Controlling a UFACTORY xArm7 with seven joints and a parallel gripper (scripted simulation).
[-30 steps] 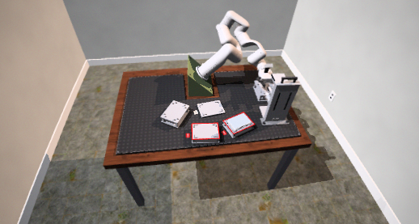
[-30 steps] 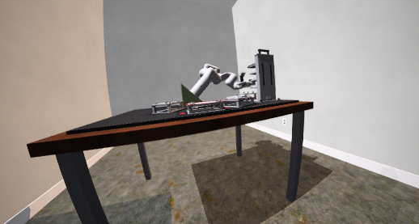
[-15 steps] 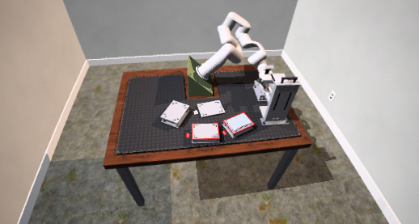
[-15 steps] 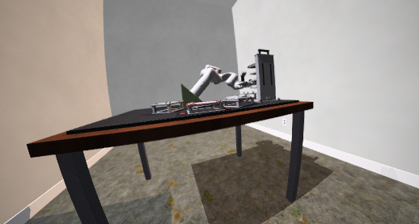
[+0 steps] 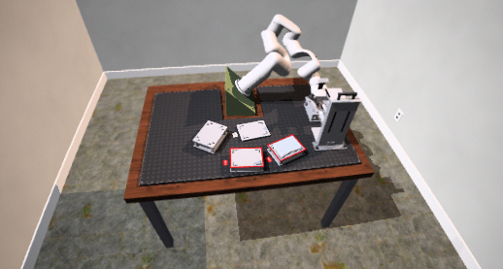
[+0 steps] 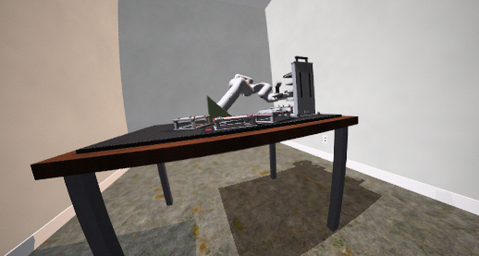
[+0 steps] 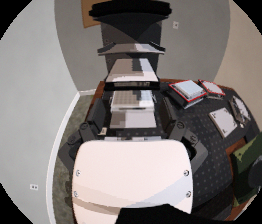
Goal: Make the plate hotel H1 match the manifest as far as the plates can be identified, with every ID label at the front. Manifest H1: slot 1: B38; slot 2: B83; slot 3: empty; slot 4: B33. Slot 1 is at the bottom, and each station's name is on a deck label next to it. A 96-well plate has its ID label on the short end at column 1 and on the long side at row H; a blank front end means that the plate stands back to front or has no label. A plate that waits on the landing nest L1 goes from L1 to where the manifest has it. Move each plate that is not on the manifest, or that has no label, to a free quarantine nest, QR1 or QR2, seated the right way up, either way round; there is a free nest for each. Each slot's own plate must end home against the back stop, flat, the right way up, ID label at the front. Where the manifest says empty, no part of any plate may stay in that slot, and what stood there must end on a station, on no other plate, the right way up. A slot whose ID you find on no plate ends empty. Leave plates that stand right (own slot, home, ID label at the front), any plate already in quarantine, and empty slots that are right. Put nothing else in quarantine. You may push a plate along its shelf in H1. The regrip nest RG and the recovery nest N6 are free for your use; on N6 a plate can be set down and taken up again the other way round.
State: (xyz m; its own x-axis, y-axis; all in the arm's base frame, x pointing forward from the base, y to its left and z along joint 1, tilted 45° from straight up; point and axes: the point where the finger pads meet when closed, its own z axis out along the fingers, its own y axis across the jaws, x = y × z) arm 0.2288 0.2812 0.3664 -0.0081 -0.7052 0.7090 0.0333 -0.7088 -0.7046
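The plate is 90 mm ahead of my hand and 130 mm above it. From my hand the other things lie so: H1 deck label 40 mm ahead, 100 mm to the left, 140 mm below; QR1 deck label 270 mm ahead, 340 mm to the right, 140 mm below.
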